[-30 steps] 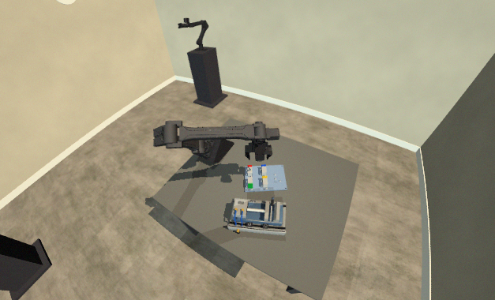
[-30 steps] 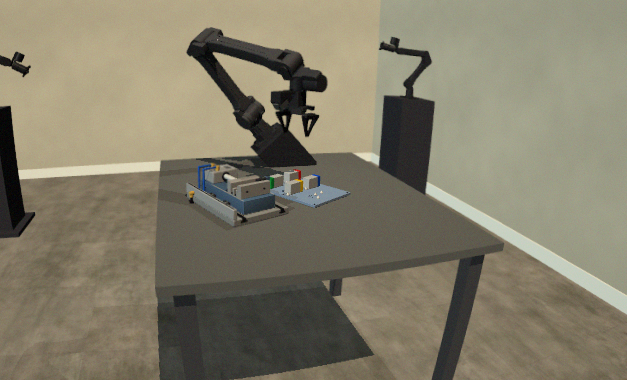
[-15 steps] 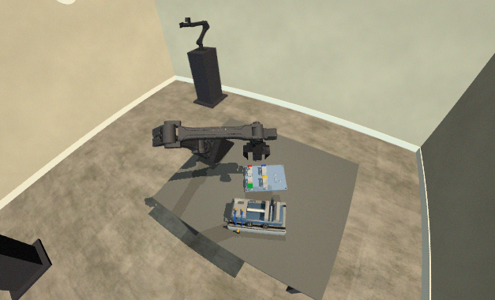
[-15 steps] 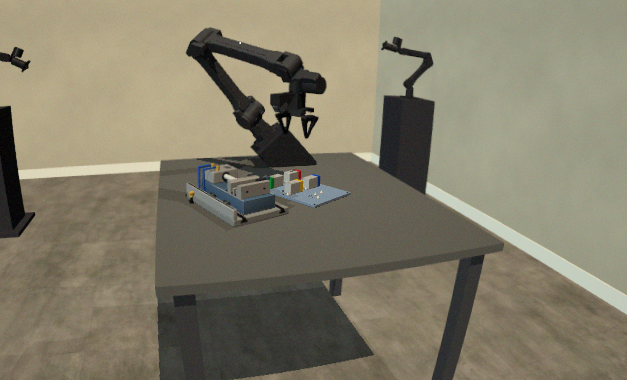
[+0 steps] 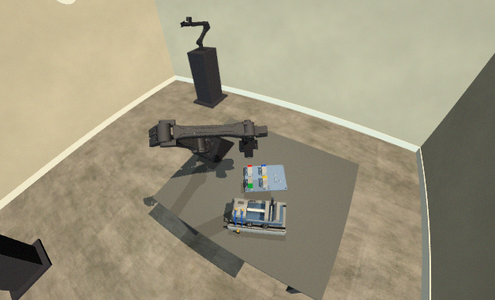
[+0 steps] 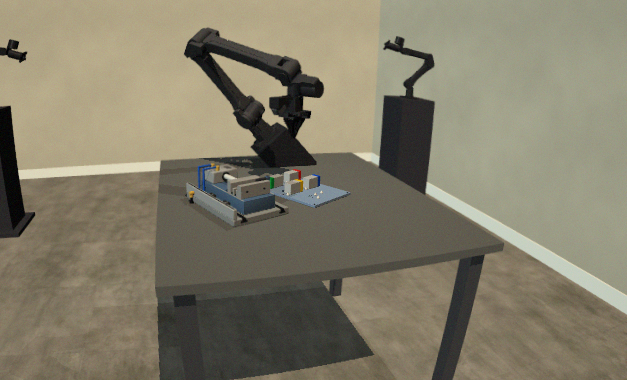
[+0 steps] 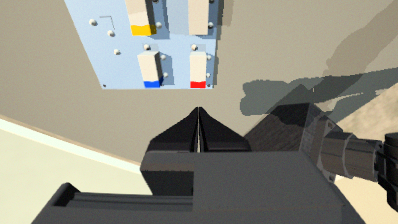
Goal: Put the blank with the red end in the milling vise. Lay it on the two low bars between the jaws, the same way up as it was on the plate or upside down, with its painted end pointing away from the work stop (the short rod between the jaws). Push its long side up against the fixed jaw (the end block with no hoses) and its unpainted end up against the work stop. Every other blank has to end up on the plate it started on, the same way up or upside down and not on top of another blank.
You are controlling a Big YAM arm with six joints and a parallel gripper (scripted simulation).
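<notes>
Right now my hand is 15 cm above the grey bar with red end. The rest, counted from my hand: yellow-ended blank 12 cm ahead, 3 cm to the right, 15 cm below; then blue-ended blank 8 cm ahead, 5 cm to the left, 15 cm below; then green-ended blank 5 cm ahead, 8 cm to the right, 15 cm below.
</notes>
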